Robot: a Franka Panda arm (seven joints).
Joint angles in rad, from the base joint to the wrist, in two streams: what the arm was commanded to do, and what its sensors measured. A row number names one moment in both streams.
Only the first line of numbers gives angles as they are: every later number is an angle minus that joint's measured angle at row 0.
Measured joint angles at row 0: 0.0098 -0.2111 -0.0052 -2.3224 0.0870 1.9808 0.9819
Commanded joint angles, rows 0 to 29: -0.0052 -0.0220 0.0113 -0.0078 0.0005 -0.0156 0.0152; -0.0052 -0.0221 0.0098 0.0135 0.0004 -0.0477 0.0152; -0.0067 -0.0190 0.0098 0.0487 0.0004 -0.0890 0.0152; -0.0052 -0.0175 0.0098 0.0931 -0.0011 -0.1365 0.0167; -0.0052 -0.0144 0.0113 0.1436 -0.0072 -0.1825 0.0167; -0.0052 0.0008 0.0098 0.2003 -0.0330 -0.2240 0.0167; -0.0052 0.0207 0.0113 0.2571 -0.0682 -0.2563 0.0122; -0.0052 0.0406 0.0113 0.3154 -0.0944 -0.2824 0.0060; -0.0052 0.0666 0.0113 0.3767 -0.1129 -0.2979 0.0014; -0.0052 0.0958 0.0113 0.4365 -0.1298 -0.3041 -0.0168; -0.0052 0.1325 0.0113 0.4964 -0.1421 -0.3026 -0.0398; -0.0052 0.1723 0.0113 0.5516 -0.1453 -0.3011 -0.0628; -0.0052 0.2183 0.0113 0.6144 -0.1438 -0.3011 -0.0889; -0.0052 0.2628 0.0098 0.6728 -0.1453 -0.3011 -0.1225; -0.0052 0.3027 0.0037 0.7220 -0.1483 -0.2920 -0.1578; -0.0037 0.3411 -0.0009 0.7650 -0.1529 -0.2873 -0.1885; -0.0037 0.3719 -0.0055 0.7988 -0.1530 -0.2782 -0.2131; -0.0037 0.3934 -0.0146 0.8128 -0.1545 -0.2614 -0.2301; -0.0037 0.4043 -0.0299 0.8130 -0.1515 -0.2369 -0.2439; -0.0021 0.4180 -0.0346 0.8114 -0.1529 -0.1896 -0.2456; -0.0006 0.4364 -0.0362 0.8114 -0.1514 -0.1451 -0.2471; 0.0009 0.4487 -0.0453 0.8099 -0.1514 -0.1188 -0.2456; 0.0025 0.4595 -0.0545 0.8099 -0.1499 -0.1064 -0.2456; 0.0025 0.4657 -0.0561 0.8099 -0.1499 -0.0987 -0.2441; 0.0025 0.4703 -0.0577 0.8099 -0.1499 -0.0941 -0.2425; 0.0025 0.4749 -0.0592 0.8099 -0.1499 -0.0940 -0.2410; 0.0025 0.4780 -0.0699 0.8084 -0.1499 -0.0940 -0.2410; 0.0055 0.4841 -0.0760 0.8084 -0.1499 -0.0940 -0.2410; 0.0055 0.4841 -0.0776 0.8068 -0.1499 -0.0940 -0.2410; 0.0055 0.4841 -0.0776 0.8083 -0.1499 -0.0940 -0.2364
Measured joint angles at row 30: -0.0019 0.4740 -0.0652 0.7902 -0.1365 -0.0959 -0.2340
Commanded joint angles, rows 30 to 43: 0.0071 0.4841 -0.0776 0.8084 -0.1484 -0.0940 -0.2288; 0.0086 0.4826 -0.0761 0.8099 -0.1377 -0.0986 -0.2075; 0.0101 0.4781 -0.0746 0.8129 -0.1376 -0.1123 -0.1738; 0.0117 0.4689 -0.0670 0.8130 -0.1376 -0.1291 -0.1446; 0.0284 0.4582 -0.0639 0.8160 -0.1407 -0.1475 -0.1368; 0.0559 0.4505 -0.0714 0.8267 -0.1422 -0.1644 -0.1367; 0.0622 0.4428 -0.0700 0.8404 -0.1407 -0.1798 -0.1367; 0.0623 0.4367 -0.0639 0.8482 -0.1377 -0.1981 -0.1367; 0.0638 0.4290 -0.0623 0.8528 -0.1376 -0.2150 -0.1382; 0.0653 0.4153 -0.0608 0.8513 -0.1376 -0.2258 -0.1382; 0.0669 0.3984 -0.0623 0.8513 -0.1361 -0.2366 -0.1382; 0.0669 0.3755 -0.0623 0.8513 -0.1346 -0.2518 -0.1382; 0.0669 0.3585 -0.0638 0.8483 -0.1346 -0.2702 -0.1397; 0.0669 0.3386 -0.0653 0.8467 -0.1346 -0.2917 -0.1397
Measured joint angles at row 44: 0.0695 0.4011 -0.0657 0.8541 -0.1364 -0.2309 -0.1475
